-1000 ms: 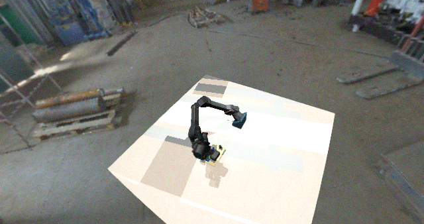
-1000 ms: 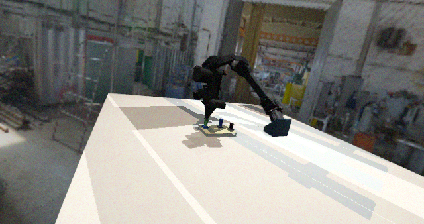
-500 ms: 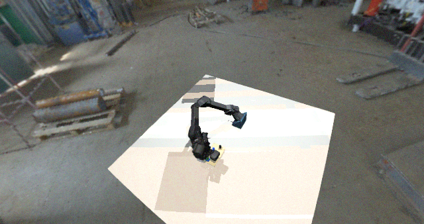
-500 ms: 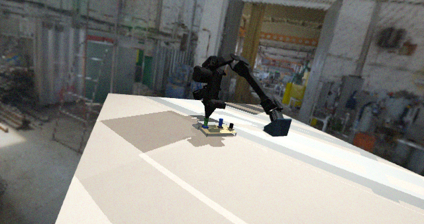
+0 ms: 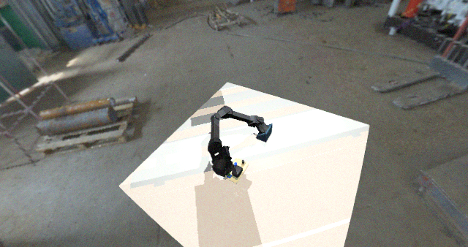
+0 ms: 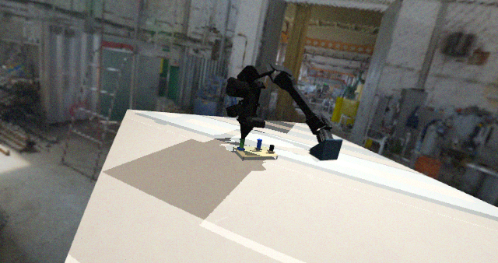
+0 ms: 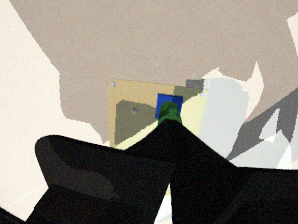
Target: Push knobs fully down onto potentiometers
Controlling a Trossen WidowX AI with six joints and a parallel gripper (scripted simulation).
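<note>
My gripper tip is now 1 cm above the green knob. Also, from my gripper tip: blue knob: 7 cm behind, 1 cm below.
</note>
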